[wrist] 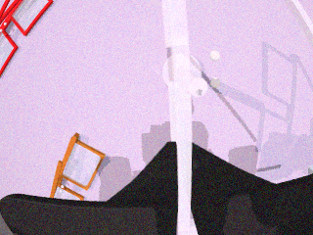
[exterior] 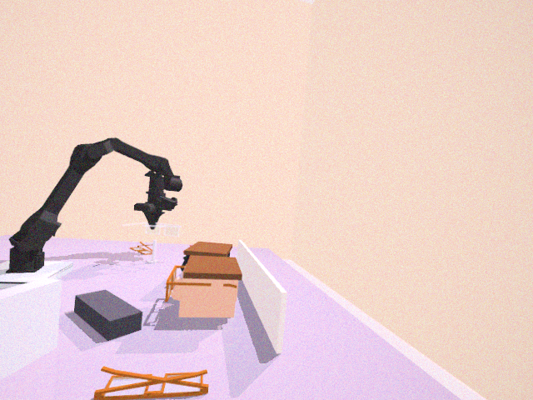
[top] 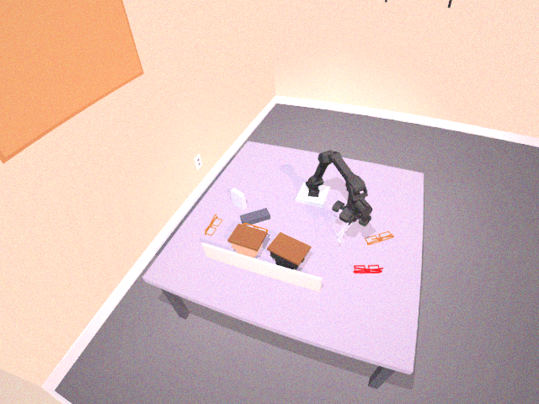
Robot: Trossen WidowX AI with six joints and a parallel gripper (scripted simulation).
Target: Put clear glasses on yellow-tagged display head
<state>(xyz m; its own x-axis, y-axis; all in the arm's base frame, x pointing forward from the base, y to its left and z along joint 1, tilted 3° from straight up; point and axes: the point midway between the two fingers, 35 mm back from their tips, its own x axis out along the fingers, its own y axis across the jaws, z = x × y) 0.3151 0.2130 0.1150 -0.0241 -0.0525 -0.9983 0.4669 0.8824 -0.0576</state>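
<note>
My gripper tip is 10 cm above the white stand, 3 cm to the left of it and 1 cm short of it. From my gripper tip the other things lie so: dark head (26 cm to the right, 15 cm ahead, 6 cm below); tan head (48 cm to the right, 12 cm ahead, 6 cm below); white panel (40 cm to the right, 28 cm ahead, 7 cm below).
</note>
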